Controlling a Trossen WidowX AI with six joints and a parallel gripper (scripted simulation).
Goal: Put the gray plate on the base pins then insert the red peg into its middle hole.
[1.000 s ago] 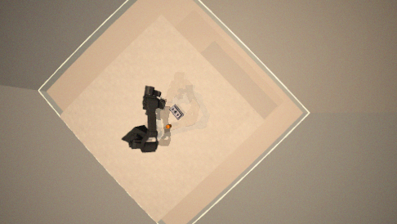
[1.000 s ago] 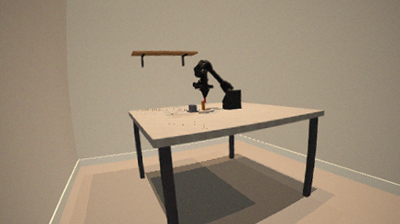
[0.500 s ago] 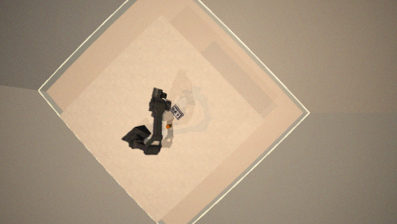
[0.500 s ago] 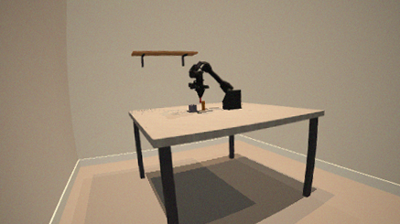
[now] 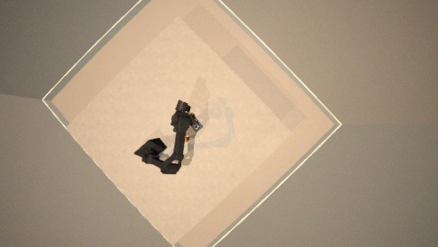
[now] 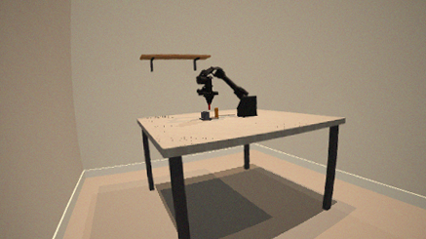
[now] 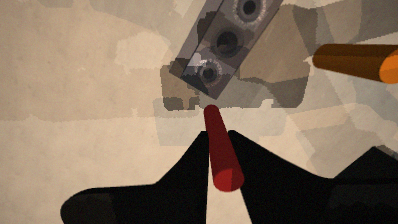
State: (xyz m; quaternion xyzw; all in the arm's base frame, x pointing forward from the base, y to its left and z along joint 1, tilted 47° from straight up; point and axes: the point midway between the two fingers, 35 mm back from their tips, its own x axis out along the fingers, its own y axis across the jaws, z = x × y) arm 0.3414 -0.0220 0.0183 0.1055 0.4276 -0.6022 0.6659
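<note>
My gripper tip is 1 cm short of the gray plate, 6 cm to the left of it and 7 cm above it. Round my gripper tip: base: 1 cm ahead, 6 cm to the right, 11 cm below; then red peg: right at my gripper tip; then small orange part: 11 cm behind, 10 cm to the right, 8 cm below.
</note>
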